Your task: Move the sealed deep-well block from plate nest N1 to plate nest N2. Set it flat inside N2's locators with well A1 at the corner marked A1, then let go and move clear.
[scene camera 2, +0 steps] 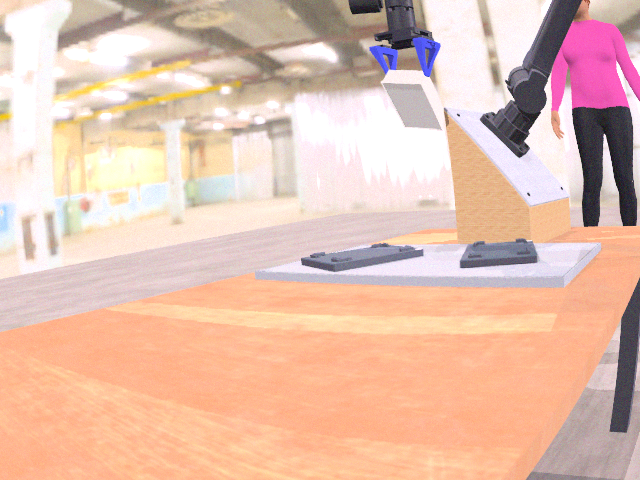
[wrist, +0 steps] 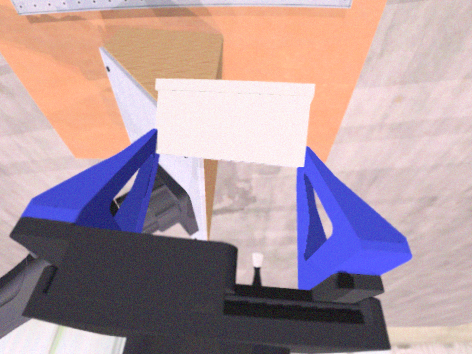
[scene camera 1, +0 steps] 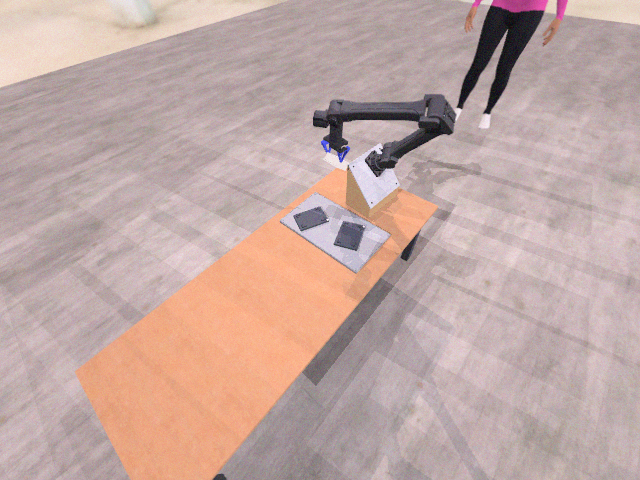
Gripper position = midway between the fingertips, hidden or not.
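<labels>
White block (wrist: pixel 260 122) carried by the gripper (scene camera 2: pixel 409 78); the block touches nothing else.
</labels>
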